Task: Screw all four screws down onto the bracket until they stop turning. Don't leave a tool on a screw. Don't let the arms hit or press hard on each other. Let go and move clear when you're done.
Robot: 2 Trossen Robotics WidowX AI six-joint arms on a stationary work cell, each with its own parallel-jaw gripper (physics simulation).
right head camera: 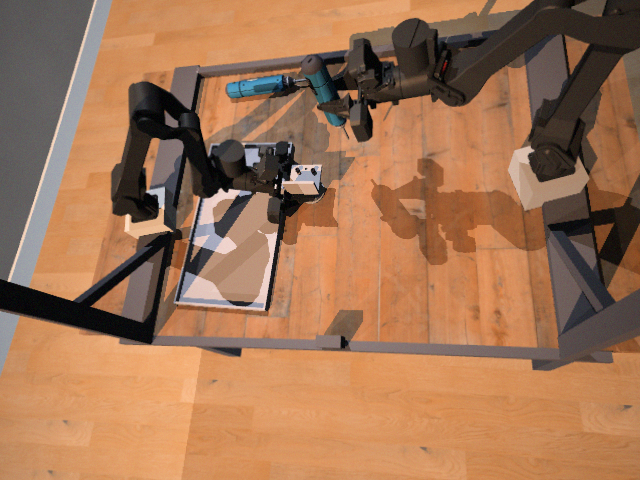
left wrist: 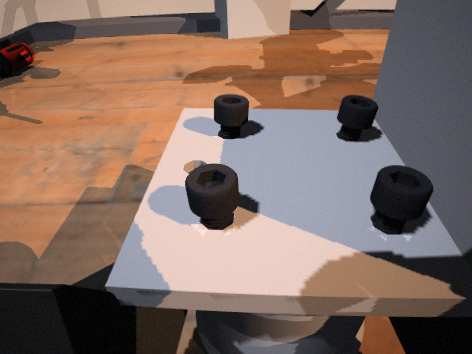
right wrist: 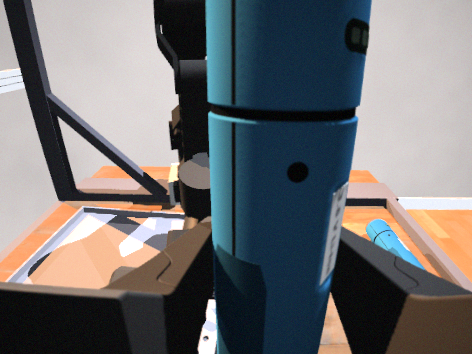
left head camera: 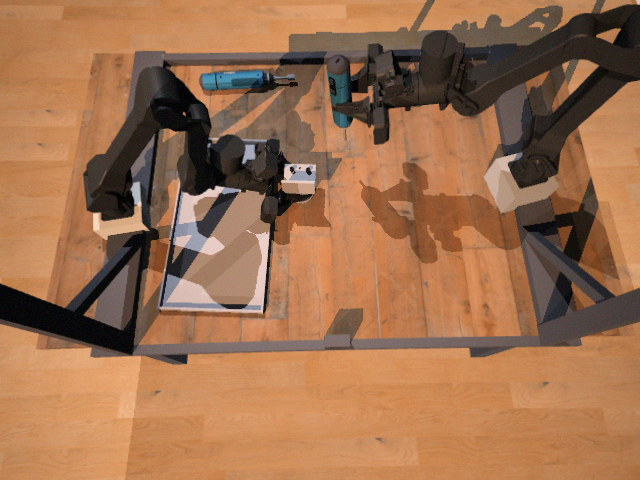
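Note:
The white bracket sits on a round support. Black hex-socket screws stand upright in it with thread showing under their heads: front left, front right, back left and back right. My left gripper is shut on the bracket, one finger at each side. My right gripper is shut on a blue screwdriver, behind and above the bracket; its thin bit points down and forward, apart from the screws.
A second blue driver lies at the back left. A red tool partly shows at the left edge of the left wrist view. A white tray lies beneath my left arm. Frame bars surround the table.

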